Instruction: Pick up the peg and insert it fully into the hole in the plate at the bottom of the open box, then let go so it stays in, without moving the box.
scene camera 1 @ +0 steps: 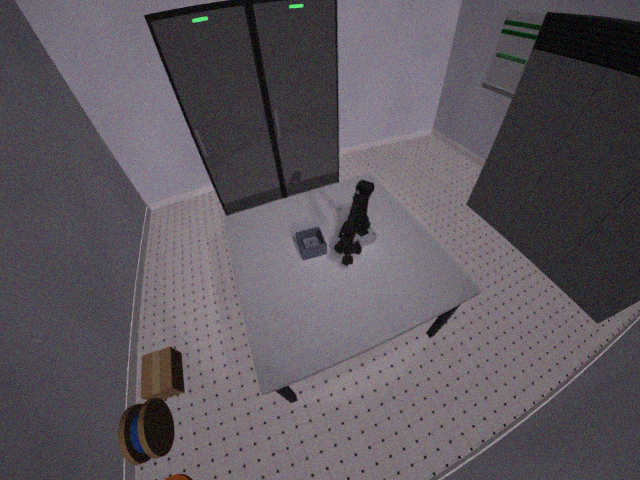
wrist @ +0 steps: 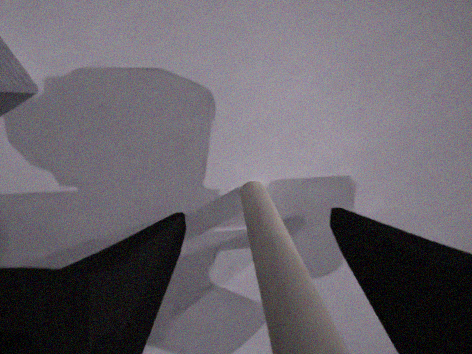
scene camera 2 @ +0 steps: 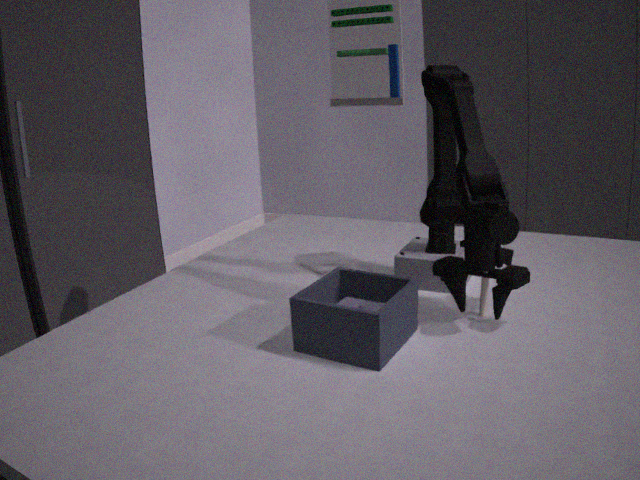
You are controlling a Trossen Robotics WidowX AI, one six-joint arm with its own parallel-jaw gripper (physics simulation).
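Frame: origin at the arm's base, x ahead, y left, z up, level; metres.
Where they show: gripper, fingertip midpoint: point(wrist: 256, 218) point(scene camera 2: 479, 315); arm's base at its link origin: point(scene camera 1: 361, 231) point(scene camera 2: 441, 249).
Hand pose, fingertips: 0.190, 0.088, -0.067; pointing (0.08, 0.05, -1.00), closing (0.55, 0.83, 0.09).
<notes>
Things, the pixels of their centre, and the offset from my fingertips, as dx, dy, dz. Level surfaces: height alone.
- pale tan peg at the middle of its body: point(wrist: 270, 243) point(scene camera 2: 484, 295) -0.010, +0.006, +0.036
- open blue-grey box at the middle of its body: point(scene camera 2: 357, 315) point(scene camera 1: 311, 243) +0.121, -0.212, +0.045
- lighter plate at the middle of its body: point(scene camera 2: 357, 322) point(scene camera 1: 311, 244) +0.121, -0.212, +0.031
- table at its surface level: dz -0.004
The pale tan peg point(scene camera 2: 483, 297) point(wrist: 280, 270) stands upright on the table, between the two black fingers of my gripper point(scene camera 2: 480, 315) point(wrist: 256, 218). The gripper points down, with its fingertips low near the table. It is open, with a gap on each side of the peg in the wrist view. The open blue-grey box point(scene camera 1: 312, 253) point(scene camera 2: 336, 330) stands to the left of the gripper in both scene views. A lighter plate point(scene camera 1: 310, 241) point(scene camera 2: 361, 303) shows at the bottom of the box. Its hole is too small and blurred to make out clearly.
The black arm point(scene camera 1: 356, 214) point(scene camera 2: 480, 180) rises from a pale base block point(scene camera 2: 418, 271) behind the box and peg. A grey corner point(wrist: 15, 75) shows at the wrist view's upper left. Dark cabinets point(scene camera 1: 217, 103) stand beyond the table point(scene camera 1: 336, 320).
</notes>
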